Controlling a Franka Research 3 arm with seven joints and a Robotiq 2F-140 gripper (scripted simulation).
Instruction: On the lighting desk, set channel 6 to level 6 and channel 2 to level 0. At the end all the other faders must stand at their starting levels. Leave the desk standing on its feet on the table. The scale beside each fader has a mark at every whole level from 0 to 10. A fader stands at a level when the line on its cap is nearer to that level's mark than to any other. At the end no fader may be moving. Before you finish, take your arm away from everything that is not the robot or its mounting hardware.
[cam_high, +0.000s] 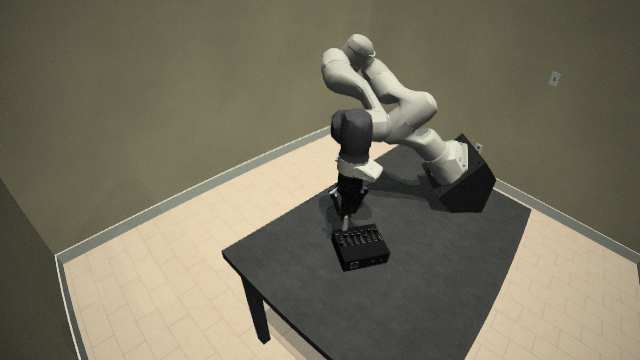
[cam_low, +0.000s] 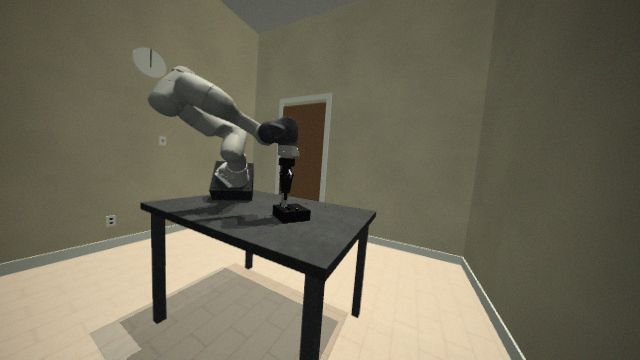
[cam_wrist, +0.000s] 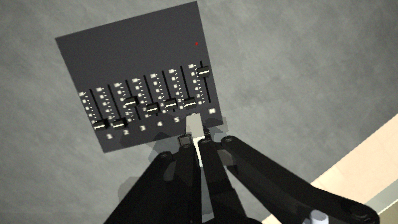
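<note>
My gripper is now 20 mm short of the channel 6 cap, 20 mm to the right of it and 40 mm above it. The rest, counted from my hand: channel 1 cap (50 mm behind, 100 mm to the left, 40 mm below); then channel 2 cap (40 mm behind, 80 mm to the left, 40 mm below).
</note>
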